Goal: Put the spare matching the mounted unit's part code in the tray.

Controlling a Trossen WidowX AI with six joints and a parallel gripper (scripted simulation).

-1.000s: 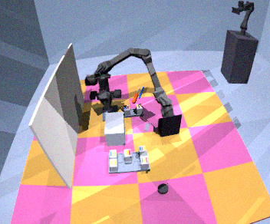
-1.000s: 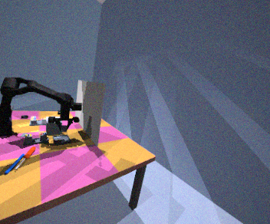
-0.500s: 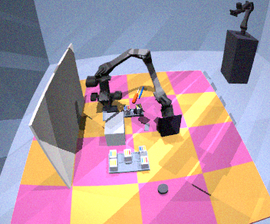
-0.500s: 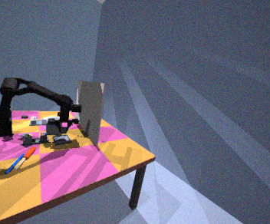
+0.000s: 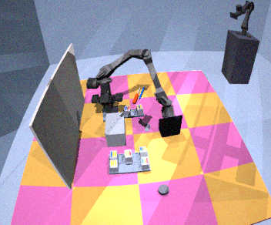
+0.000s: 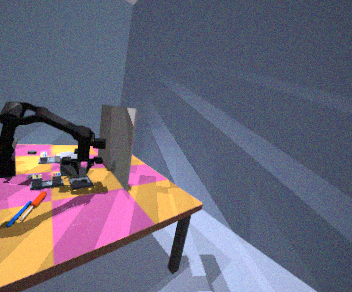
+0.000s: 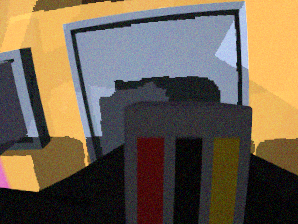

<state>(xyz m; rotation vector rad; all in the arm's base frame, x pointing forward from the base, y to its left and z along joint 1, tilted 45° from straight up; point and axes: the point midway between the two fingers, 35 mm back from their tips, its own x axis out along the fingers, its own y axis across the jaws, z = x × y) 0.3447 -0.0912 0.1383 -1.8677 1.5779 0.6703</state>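
Right now the grey tray is 40 mm below my gripper tip. The rest, counted from my gripper tip: grey panel (190 mm to the left, 180 mm ahead, 180 mm above); black disc (550 mm to the left, 290 mm behind, 40 mm below); mounted unit (190 mm to the left, 50 mm behind, 10 mm above).
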